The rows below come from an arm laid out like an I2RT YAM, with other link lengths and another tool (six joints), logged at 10 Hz.
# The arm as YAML. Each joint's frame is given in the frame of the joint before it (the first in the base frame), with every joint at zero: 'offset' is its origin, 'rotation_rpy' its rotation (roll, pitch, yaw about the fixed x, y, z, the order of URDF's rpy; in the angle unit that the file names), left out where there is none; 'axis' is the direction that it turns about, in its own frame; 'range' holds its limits. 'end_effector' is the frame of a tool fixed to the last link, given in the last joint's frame.
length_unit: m
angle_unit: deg
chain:
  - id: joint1
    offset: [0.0, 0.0, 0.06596]
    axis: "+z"
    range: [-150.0, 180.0]
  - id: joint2
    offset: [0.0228, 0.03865, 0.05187]
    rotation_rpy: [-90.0, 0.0, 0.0]
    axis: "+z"
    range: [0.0, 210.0]
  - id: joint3
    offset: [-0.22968, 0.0, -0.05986]
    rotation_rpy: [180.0, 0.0, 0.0]
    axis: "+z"
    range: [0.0, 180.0]
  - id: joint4
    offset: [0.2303, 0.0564, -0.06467]
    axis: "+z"
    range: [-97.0, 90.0]
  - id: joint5
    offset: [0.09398, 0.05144, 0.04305]
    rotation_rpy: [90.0, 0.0, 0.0]
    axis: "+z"
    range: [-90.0, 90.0]
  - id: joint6
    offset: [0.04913, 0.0, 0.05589]
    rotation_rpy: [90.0, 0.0, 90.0]
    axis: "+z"
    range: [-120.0, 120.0]
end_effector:
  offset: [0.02, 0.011, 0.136]
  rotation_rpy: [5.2, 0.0, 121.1]
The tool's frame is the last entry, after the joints.
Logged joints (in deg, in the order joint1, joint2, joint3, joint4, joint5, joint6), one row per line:
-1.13, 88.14, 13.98, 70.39, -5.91, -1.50
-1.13, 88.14, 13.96, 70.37, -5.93, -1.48
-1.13, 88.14, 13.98, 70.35, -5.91, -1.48
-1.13, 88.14, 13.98, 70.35, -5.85, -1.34
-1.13, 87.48, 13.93, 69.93, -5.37, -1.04
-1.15, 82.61, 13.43, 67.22, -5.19, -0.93
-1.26, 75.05, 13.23, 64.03, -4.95, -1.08
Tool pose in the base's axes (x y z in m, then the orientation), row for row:
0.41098, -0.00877, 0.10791, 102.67, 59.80, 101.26
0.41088, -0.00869, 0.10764, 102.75, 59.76, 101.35
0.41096, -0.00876, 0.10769, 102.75, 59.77, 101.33
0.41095, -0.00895, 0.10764, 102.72, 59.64, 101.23
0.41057, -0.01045, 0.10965, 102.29, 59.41, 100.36
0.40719, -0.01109, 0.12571, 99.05, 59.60, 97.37
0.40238, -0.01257, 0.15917, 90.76, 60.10, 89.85
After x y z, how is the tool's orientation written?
As angles about the fixed x, y, z axes (roll, pitch, yaw), in degrees.
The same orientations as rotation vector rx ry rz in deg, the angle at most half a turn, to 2 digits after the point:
24.60, 94.03, 22.41
24.62, 94.08, 22.45
24.63, 94.08, 22.42
24.79, 94.05, 22.48
25.35, 93.71, 22.35
25.13, 92.04, 22.53
24.14, 87.92, 22.75

